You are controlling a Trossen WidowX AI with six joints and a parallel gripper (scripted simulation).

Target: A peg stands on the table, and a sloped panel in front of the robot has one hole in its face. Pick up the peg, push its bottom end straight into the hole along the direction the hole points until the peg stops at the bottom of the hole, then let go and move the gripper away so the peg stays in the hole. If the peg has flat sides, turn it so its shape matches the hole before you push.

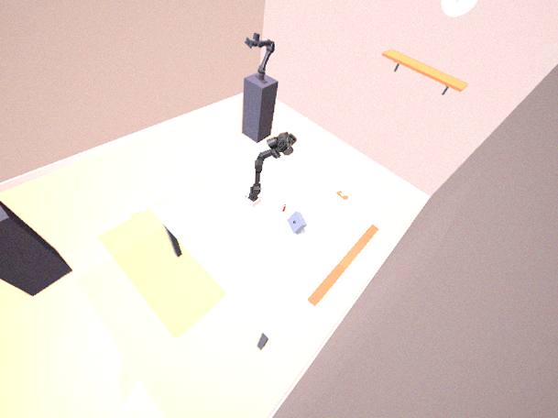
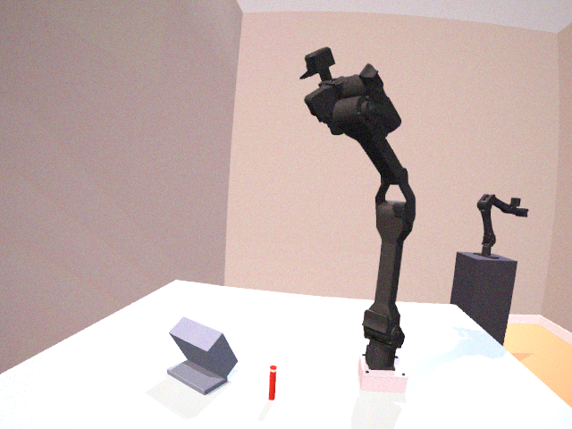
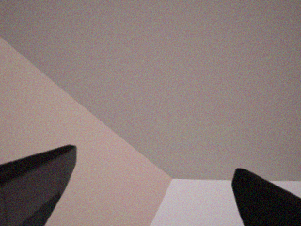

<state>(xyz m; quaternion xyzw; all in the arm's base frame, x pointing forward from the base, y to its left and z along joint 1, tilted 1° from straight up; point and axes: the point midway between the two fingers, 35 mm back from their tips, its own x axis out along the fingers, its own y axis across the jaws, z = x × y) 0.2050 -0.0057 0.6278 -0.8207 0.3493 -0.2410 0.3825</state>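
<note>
The round red peg is 620 mm below my gripper tip, 140 mm to the left of it and 30 mm ahead of it. From my gripper tip the other things lie so: sloped panel 610 mm below, 200 mm ahead, 70 mm to the left.
</note>
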